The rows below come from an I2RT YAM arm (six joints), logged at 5 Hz.
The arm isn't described. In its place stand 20 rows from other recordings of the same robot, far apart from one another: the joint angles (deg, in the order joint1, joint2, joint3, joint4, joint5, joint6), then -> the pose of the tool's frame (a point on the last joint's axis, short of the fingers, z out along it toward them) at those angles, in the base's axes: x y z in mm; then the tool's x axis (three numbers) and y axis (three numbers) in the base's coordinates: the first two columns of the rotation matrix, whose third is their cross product.
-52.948 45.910 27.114 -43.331 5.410 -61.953 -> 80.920 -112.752 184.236 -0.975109 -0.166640 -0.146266 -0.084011 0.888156 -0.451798
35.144 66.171 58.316 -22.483 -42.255 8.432 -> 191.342 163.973 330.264 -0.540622 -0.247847 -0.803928 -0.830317 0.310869 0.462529
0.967 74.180 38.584 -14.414 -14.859 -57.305 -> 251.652 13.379 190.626 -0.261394 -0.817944 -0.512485 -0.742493 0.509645 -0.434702
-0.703 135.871 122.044 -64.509 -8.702 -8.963 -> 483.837 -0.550 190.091 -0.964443 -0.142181 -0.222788 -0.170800 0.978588 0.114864
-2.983 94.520 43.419 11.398 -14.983 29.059 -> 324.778 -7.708 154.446 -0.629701 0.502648 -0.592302 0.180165 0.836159 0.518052
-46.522 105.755 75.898 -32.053 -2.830 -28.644 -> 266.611 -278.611 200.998 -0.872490 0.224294 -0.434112 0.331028 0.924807 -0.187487
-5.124 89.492 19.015 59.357 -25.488 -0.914 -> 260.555 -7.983 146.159 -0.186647 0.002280 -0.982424 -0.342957 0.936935 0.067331
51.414 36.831 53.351 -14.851 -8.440 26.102 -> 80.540 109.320 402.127 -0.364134 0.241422 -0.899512 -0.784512 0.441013 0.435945
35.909 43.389 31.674 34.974 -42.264 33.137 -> 125.607 120.515 343.485 -0.243015 0.323498 -0.914490 -0.957357 0.071864 0.279828
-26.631 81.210 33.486 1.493 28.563 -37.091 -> 226.291 -132.513 157.468 -0.930653 -0.125878 -0.343570 0.160570 0.703224 -0.692599
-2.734 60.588 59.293 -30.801 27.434 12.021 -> 225.062 -27.168 341.815 -0.429082 0.205549 -0.879567 0.533258 0.843604 -0.062996
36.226 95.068 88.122 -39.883 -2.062 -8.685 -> 296.709 218.953 326.484 -0.489408 -0.545599 -0.680295 -0.692287 0.717462 -0.077372
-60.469 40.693 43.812 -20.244 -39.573 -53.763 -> 97.682 -126.422 329.003 -0.384707 -0.582259 -0.716223 0.102004 0.744370 -0.659931
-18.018 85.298 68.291 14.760 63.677 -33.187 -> 313.370 -135.483 358.809 -0.572478 -0.069031 -0.817009 0.807155 0.127699 -0.576362
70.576 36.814 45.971 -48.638 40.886 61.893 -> 61.504 104.348 305.757 -0.580321 0.359534 -0.730728 -0.070237 0.871833 0.484741
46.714 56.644 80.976 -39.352 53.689 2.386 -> 134.142 100.579 464.988 -0.173264 -0.147998 -0.973692 0.109869 0.979569 -0.168442
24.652 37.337 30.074 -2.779 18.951 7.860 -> 156.362 59.040 283.388 -0.171192 0.063745 -0.983173 -0.081211 0.993596 0.078562
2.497 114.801 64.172 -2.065 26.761 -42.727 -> 396.972 1.267 117.671 -0.742341 -0.638781 -0.202211 -0.367477 0.640513 -0.674318
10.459 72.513 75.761 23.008 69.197 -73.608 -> 261.308 14.396 477.414 -0.606299 -0.458399 -0.649824 0.631816 0.218554 -0.743669
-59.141 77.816 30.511 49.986 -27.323 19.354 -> 157.660 -232.001 237.113 0.197445 0.243576 -0.949572 0.489721 0.814608 0.310784
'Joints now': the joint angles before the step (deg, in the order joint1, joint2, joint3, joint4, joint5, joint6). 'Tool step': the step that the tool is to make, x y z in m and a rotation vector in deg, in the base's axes. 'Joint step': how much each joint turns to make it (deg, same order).
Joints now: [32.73 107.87 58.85 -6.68 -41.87 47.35]
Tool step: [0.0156 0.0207 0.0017 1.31 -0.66 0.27]
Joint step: [1.33 4.07 5.62 0.87 0.02 1.72]
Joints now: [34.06 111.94 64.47 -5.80 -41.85 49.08]
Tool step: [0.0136 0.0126 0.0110 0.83 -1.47 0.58]
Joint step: [0.40 1.97 5.44 -2.00 0.00 -0.31]
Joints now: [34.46 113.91 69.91 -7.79 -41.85 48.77]
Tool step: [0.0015 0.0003 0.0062 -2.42 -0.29 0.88]
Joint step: [-0.01 -0.03 2.46 -5.37 1.20 -2.66]
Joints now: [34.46 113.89 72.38 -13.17 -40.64 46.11]
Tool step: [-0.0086 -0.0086 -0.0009 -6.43 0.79 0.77]
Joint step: [-0.06 -1.12 0.09 -8.13 3.69 -4.20]
